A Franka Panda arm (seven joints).
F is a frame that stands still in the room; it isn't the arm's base.
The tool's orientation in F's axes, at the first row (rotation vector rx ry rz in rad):
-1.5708, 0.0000, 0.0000
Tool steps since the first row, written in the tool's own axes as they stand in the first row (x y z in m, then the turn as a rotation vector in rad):
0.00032, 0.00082, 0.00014, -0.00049, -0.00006, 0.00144
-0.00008, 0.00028, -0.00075, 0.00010, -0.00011, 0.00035
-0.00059, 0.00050, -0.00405, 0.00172, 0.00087, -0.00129
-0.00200, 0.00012, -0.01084, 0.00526, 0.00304, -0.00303
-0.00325, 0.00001, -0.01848, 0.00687, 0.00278, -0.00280
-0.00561, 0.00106, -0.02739, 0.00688, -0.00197, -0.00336
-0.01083, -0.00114, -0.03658, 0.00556, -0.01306, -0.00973
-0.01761, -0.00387, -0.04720, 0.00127, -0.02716, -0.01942
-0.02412, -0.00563, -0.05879, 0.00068, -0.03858, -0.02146
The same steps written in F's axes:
0.00032, 0.00014, -0.00082, -0.00049, 0.00144, 0.00006
-0.00008, -0.00075, -0.00028, 0.00010, 0.00035, 0.00011
-0.00059, -0.00405, -0.00050, 0.00172, -0.00129, -0.00087
-0.00200, -0.01084, -0.00012, 0.00526, -0.00303, -0.00304
-0.00325, -0.01848, -0.00001, 0.00687, -0.00280, -0.00278
-0.00561, -0.02739, -0.00106, 0.00688, -0.00336, 0.00197
-0.01083, -0.03658, 0.00114, 0.00556, -0.00973, 0.01306
-0.01761, -0.04720, 0.00387, 0.00127, -0.01942, 0.02716
-0.02412, -0.05879, 0.00563, 0.00068, -0.02146, 0.03858

